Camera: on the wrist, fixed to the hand. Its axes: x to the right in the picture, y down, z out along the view.
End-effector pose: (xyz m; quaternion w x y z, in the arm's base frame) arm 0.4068 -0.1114 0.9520 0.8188 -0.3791 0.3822 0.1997
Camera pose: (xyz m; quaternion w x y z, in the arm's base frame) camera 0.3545 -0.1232 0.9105 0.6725 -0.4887 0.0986 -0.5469
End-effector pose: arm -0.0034 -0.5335 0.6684 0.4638 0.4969 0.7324 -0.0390
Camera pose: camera -0.0025 -0.4853 0.7161 0.1439 -0.1619 0.9065 -0.3624
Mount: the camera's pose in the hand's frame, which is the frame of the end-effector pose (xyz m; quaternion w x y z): -0.0010 0.0442 -0.0514 0.6644 0.0835 0.1286 -0.7315
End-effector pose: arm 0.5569 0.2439 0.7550 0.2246 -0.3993 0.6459 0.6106
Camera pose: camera 0.5327 0.1915 0.7906 0.5462 -0.7976 0.2169 0.1361
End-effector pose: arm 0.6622 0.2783 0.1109 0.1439 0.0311 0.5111 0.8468
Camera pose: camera 0.6435 0.2147 0.1252 0.6467 -0.4501 0.4515 0.4187
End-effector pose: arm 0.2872 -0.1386 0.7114 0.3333 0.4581 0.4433 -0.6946
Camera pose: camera 0.3435 -0.1082 0.6890 0.3819 -0.0972 -0.6145 0.6834
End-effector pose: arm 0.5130 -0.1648 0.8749 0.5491 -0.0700 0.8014 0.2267
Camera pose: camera 0.4538 -0.1483 0.9036 0.4334 -0.6160 0.5708 -0.3270
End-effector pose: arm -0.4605 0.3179 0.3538 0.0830 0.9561 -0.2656 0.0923
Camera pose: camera -0.4913 0.2917 0.4082 0.0770 0.8245 0.5413 0.1457
